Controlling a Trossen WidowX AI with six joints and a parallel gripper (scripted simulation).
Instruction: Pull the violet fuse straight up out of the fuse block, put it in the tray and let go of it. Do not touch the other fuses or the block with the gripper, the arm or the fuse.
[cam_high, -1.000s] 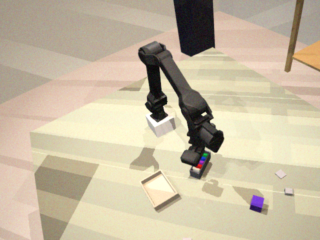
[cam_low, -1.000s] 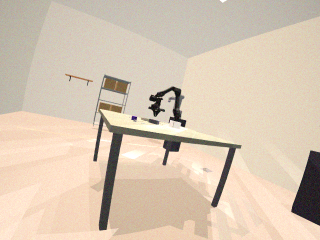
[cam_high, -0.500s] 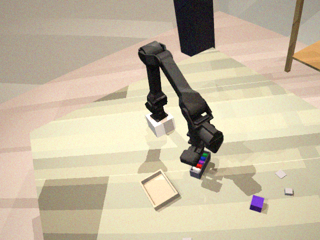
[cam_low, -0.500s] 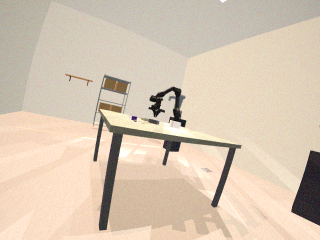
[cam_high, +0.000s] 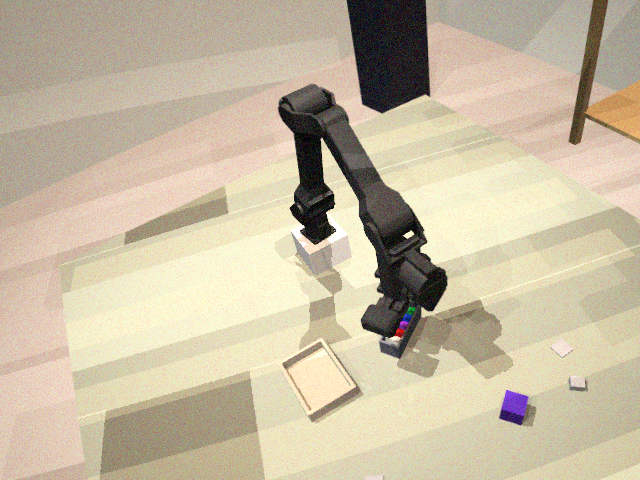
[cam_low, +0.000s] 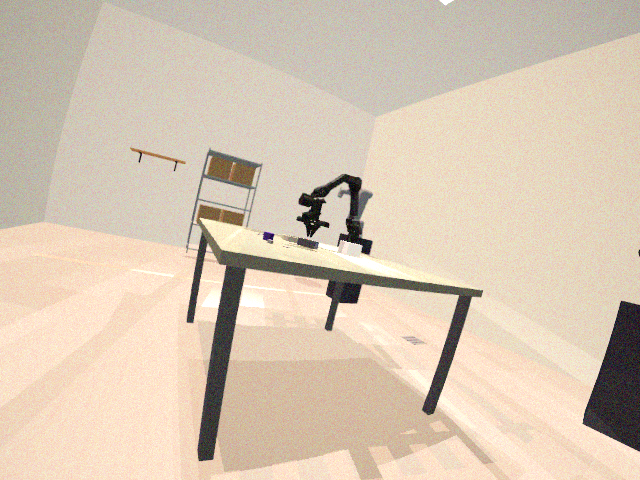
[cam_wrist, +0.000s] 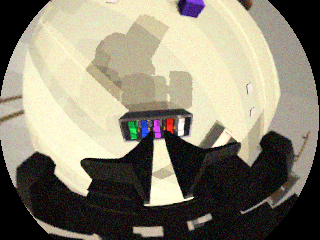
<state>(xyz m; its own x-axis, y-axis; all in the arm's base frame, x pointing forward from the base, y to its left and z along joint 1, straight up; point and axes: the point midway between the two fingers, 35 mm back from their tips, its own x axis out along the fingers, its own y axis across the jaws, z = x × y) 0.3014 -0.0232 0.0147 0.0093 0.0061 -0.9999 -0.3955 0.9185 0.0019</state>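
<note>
Now: gripper tip 30 mm above the violet fuse. From my gripper tip the other things lie so: shallow tray 30 mm behind, 190 mm to the right, 50 mm below.
</note>
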